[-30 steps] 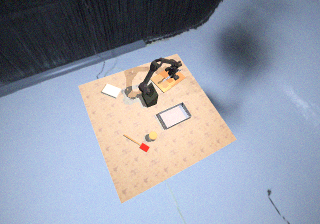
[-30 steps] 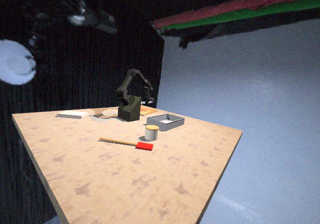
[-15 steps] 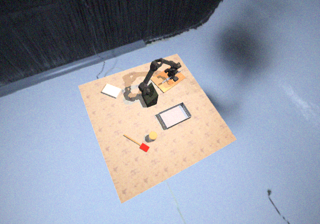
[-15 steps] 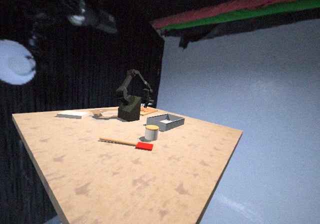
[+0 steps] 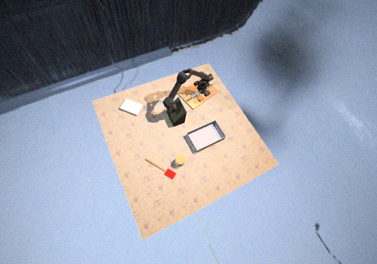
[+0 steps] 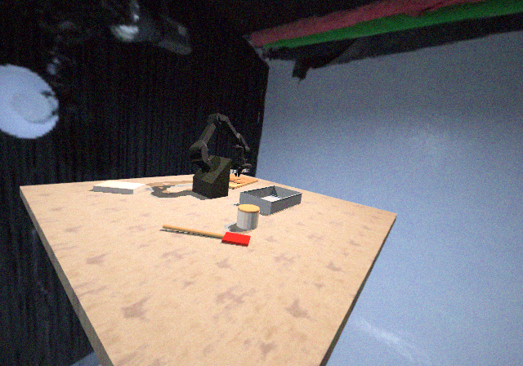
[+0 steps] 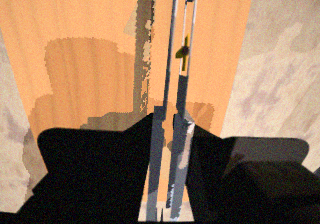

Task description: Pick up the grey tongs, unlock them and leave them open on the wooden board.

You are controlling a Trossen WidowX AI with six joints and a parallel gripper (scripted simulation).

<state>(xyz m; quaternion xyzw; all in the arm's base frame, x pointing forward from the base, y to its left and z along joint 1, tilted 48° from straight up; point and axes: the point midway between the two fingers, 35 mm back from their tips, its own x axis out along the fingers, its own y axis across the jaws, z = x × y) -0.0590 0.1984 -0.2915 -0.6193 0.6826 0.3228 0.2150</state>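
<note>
Now: gripper tip 4 cm past the wooden board, 4 cm above it and 1 cm to the right of it. Round my gripper tip: white flat slab: 65 cm to the right, 22 cm behind, 3 cm below; yellow lock piece: 5 cm to the left, 4 cm above; roasting tin: 40 cm ahead, 23 cm to the right, 2 cm below.
</note>
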